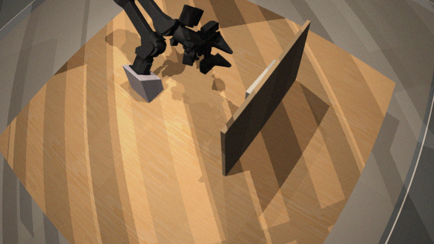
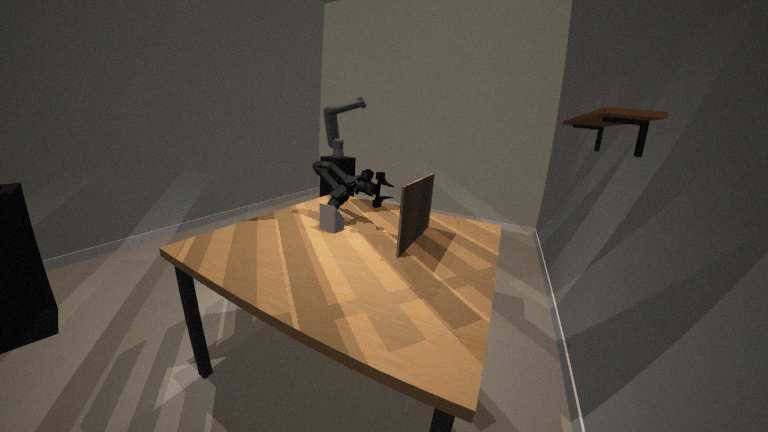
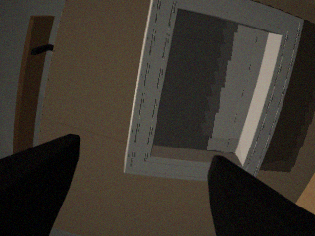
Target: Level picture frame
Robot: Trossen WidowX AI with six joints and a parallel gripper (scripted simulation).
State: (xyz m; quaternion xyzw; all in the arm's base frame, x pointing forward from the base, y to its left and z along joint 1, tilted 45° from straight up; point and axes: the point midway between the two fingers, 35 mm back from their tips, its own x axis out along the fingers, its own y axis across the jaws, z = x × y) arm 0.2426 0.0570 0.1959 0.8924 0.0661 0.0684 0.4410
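Right now the picture frame is 130 mm ahead of my gripper tip, 50 mm below it and 10 mm to the left of it. From my gripper tip the other things lie so: wall panel: 140 mm ahead, 70 mm below, 10 mm to the left.
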